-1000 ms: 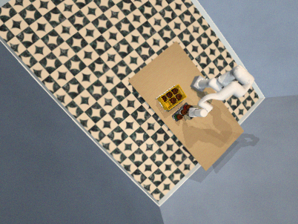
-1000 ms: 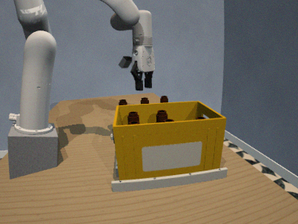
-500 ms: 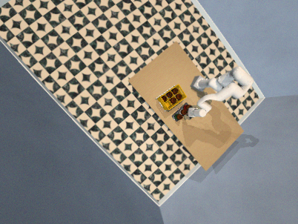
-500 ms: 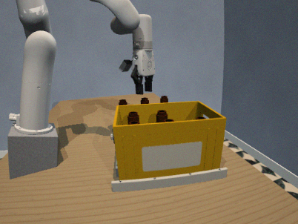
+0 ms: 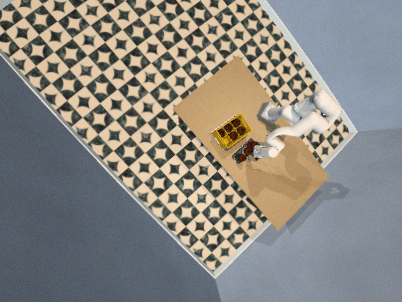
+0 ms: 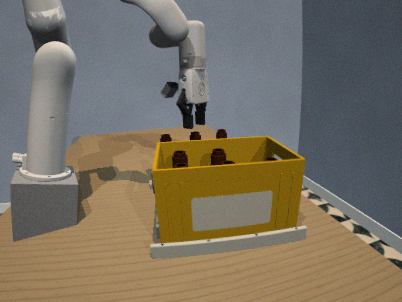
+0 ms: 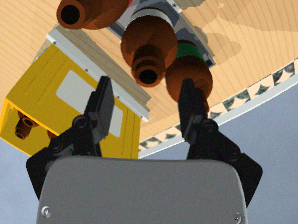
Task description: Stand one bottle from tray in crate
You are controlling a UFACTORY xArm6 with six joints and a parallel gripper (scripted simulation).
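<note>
Right now my hand is 18 cm above the grey tray. Also, from my hand: yellow crate 1 cm ahead, 25 cm to the right, 11 cm below.
</note>
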